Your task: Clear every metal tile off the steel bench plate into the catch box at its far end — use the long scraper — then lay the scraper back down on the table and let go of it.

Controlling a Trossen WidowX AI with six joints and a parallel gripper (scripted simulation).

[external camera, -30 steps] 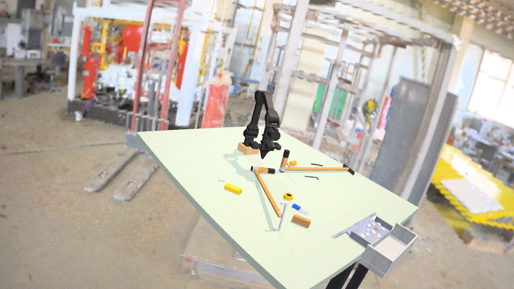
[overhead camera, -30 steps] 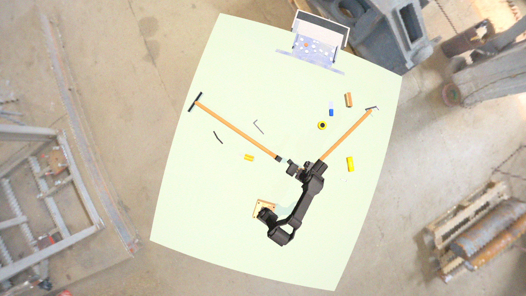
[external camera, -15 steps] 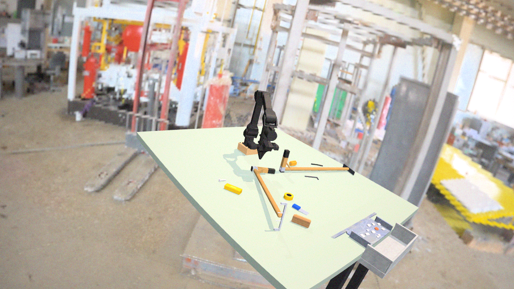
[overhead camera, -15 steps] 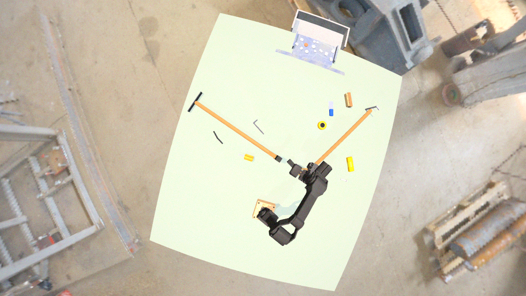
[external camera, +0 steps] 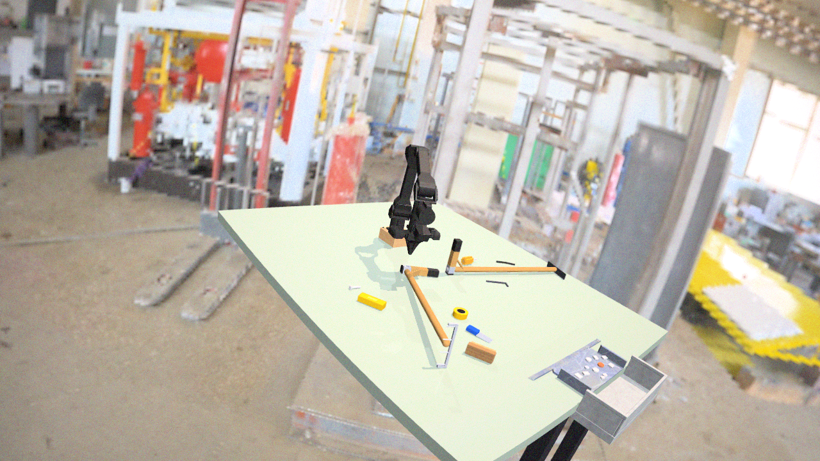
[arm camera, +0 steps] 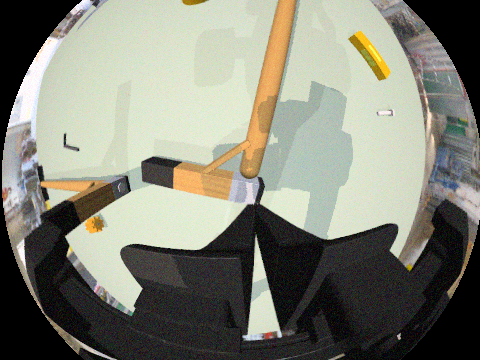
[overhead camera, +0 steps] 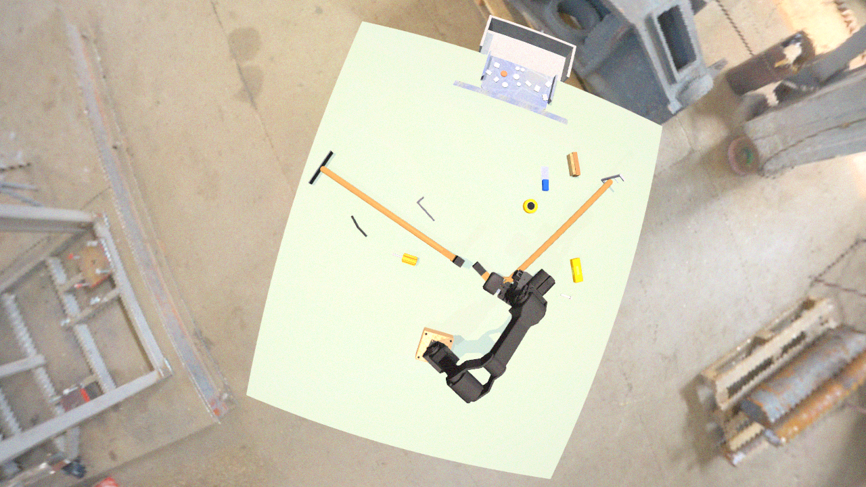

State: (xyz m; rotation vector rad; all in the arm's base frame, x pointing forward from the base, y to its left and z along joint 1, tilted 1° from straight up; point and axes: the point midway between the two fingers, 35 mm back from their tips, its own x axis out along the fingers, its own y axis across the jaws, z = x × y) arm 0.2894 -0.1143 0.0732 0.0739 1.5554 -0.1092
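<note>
Now: gripper tip 470 mm to the right of the long scraper, 70 mm short of it and 20 mm above it. The rest, counted from my gripper tip: yellow tape roll: 310 mm ahead, 70 mm below, 30 mm to the left; yellow block: 230 mm to the right, 170 mm ahead, 70 mm below; yellow-handled screwdriver: 340 mm to the left, 60 mm below, 50 mm behind.
</note>
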